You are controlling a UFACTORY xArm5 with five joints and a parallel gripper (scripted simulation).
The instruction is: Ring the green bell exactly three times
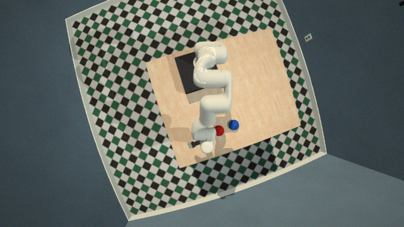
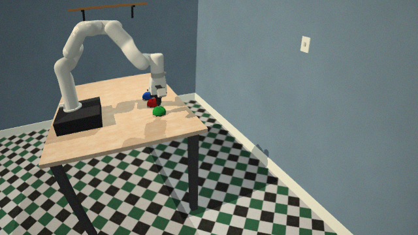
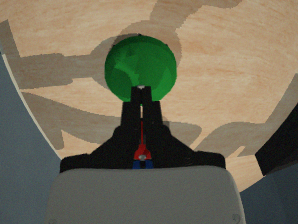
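My gripper is now 40 mm above the green bell. Also, from my hand: blue bell: 260 mm to the left, 50 mm behind, 40 mm below; then red bell: 130 mm to the left, 40 mm below, 30 mm behind.
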